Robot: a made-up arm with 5 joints. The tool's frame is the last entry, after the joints.
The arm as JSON. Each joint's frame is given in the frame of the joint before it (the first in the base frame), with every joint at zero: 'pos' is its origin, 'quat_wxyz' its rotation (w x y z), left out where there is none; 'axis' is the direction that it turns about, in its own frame. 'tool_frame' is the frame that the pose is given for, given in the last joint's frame.
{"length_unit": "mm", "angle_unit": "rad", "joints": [
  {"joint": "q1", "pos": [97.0, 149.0, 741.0], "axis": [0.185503, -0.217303, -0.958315]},
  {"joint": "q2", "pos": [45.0, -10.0, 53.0], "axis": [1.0, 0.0, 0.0]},
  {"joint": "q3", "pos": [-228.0, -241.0, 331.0], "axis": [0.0, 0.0, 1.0]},
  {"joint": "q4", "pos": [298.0, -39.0, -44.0], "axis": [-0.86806, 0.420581, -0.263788]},
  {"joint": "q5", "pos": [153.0, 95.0, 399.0], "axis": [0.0, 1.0, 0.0]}
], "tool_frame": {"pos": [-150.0, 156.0, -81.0], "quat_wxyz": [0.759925, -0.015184, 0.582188, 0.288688]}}
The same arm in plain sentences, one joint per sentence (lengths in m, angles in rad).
The arm has five revolute joints in a row. What follows holds with every joint at zero, and every direction is one of the base frame's.
Joint 1 sits 0.097 m along +x and 0.149 m along +y and 0.741 m along +z from the base frame's origin and turns about the direction (0.185503, -0.217303, -0.958315).
Joint 2 sits 0.045 m along +x and 0.01 m along -y and 0.053 m along +z from joint 1 and turns about +x.
Joint 3 sits 0.228 m along -x and 0.241 m along -y and 0.331 m along +z from joint 2 and turns about +z.
Joint 4 sits 0.298 m along +x and 0.039 m along -y and 0.044 m along -z from joint 3 and turns about the direction (-0.86806, 0.420581, -0.263788).
Joint 5 sits 0.153 m along +x and 0.095 m along +y and 0.399 m along +z from joint 4 and turns about +y.
The tool frame, which is the frame that the pose is given for, sits 0.15 m along -x and 0.156 m along +y and 0.081 m along -z from joint 5; its axes are the base frame's turned by roll 0.7719, pitch 1.1053 and yaw 1.2172 rad (as in URDF: about the fixed x, then y, then z).

